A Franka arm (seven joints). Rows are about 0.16 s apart.
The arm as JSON. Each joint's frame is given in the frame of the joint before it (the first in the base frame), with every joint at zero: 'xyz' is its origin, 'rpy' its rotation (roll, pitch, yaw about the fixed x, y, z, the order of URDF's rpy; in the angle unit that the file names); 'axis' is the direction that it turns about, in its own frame. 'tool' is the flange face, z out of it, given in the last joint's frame.
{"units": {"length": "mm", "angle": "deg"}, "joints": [
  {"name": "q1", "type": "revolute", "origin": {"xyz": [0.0, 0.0, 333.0], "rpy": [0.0, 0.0, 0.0]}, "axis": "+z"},
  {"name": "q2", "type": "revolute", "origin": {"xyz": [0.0, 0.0, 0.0], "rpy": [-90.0, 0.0, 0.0]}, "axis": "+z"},
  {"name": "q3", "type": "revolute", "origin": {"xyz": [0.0, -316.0, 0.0], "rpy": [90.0, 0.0, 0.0]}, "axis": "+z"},
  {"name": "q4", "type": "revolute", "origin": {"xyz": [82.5, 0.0, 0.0], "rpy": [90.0, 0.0, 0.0]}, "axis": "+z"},
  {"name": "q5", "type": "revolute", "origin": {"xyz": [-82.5, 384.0, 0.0], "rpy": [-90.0, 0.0, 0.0]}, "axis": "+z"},
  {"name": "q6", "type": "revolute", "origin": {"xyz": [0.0, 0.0, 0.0], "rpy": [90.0, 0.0, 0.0]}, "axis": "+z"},
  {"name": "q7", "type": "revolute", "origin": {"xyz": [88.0, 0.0, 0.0], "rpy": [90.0, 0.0, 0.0]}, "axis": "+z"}
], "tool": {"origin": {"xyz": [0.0, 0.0, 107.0], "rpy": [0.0, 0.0, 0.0]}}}
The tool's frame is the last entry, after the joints.
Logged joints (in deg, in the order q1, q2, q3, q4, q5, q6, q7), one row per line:
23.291, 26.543, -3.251, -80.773, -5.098, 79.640, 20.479
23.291, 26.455, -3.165, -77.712, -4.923, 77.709, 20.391
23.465, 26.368, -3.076, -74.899, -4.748, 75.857, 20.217
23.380, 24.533, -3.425, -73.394, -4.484, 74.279, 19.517
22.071, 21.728, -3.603, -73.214, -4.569, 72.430, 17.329
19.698, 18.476, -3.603, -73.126, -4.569, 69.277, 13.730
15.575, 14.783, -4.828, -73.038, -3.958, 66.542, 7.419
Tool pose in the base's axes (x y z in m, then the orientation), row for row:
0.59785, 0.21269, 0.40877, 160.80, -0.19, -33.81
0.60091, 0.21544, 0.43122, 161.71, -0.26, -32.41
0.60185, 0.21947, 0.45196, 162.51, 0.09, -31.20
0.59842, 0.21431, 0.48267, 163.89, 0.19, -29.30
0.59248, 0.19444, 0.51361, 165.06, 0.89, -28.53
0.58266, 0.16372, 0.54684, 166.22, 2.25, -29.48
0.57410, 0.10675, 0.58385, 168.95, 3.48, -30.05
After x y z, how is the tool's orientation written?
As a rotation vector, in degrees.
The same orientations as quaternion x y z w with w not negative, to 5 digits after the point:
0.96945, -0.00115, -0.20384, 0.13644
0.97203, -0.00156, -0.19481, 0.13117
0.97419, 0.00054, -0.18703, 0.12639
0.97756, 0.00113, -0.17477, 0.11764
0.97953, 0.00528, -0.16931, 0.10878
0.97987, 0.01326, -0.17379, 0.09733
0.98173, 0.02022, -0.17461, 0.07292

